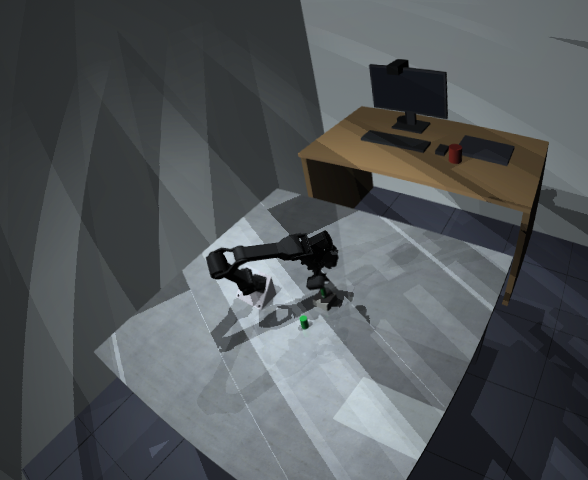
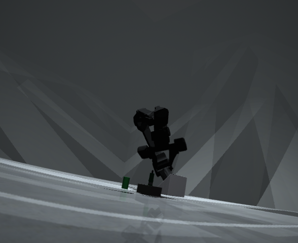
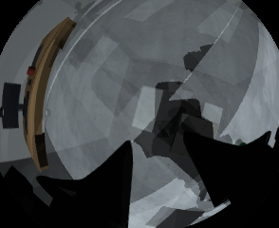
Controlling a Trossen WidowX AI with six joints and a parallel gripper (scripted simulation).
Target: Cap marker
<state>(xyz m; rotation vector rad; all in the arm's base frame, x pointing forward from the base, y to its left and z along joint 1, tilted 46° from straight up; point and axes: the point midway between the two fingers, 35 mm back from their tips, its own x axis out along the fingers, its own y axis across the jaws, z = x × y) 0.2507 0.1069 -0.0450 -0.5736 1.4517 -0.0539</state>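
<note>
My gripper tip is 180 mm to the left of the green cap, 80 mm above it and 10 mm past it. Also, from my gripper tip: grey holder block (90 mm below, 50 mm to the right).
</note>
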